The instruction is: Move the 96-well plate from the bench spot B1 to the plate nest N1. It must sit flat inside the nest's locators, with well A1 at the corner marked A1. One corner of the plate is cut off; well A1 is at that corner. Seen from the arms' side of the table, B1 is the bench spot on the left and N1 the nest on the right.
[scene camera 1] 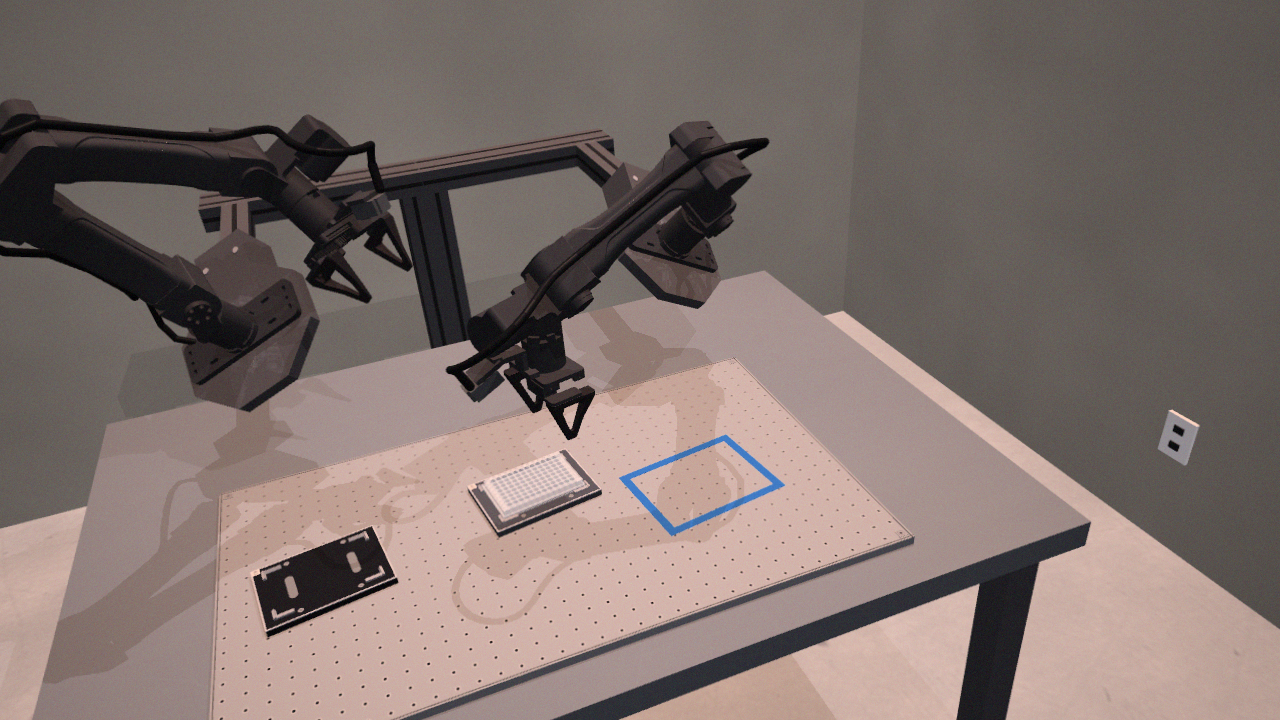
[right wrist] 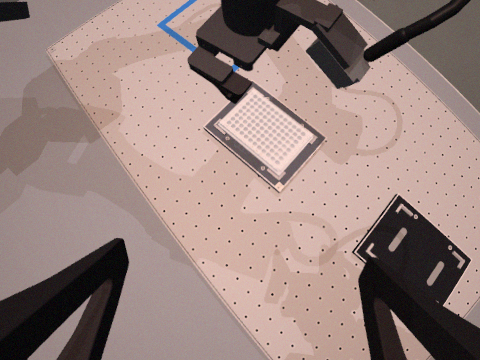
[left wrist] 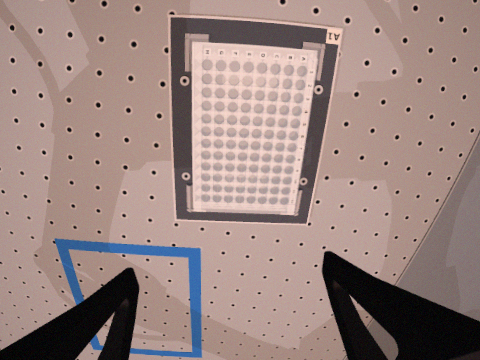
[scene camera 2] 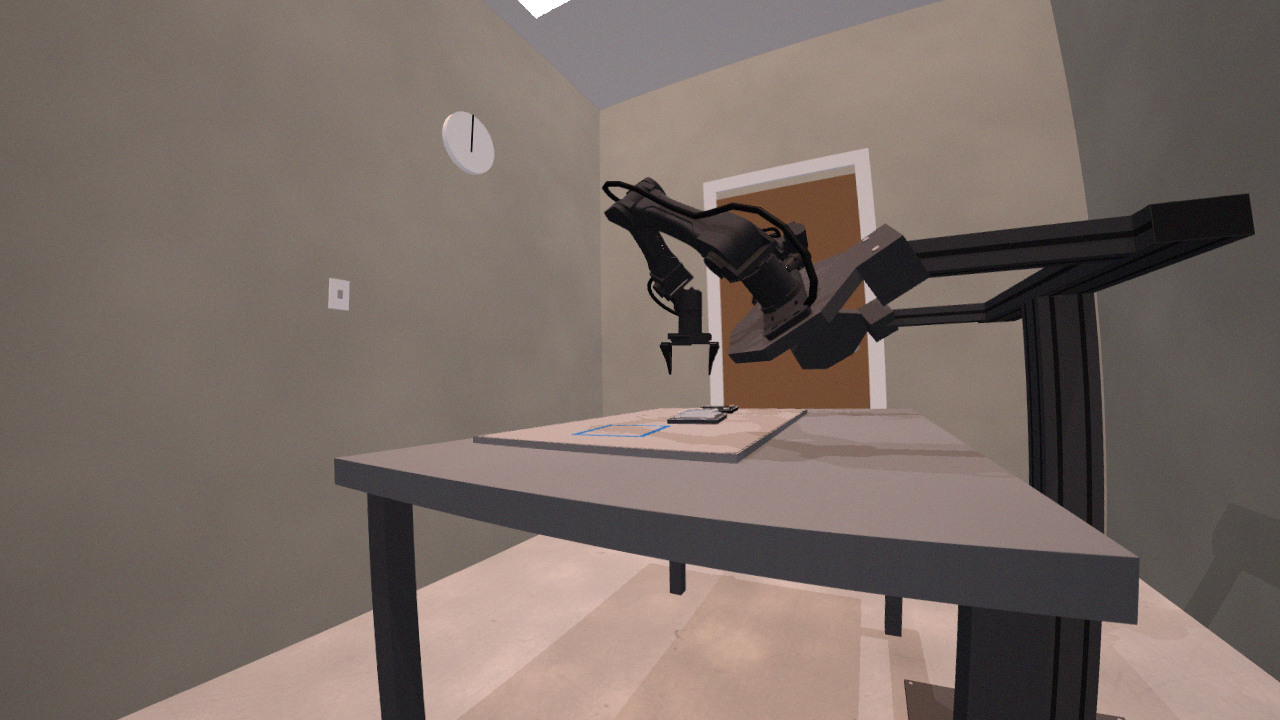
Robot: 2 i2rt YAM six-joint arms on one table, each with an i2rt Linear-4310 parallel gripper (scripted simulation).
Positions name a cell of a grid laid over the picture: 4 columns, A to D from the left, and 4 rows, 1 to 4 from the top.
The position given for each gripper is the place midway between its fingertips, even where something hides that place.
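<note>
Left gripper (scene camera 1: B3) visible, also in right wrist view (right wrist: C1), left wrist view (left wrist: B4), scene camera 2 (scene camera 2: C3). Right gripper (scene camera 1: B2), also in right wrist view (right wrist: C3). Black nest (right wrist: D3). Another black nest (scene camera 1: B3). 96-well plate (scene camera 1: B3), also in left wrist view (left wrist: B3), right wrist view (right wrist: C2).
</note>
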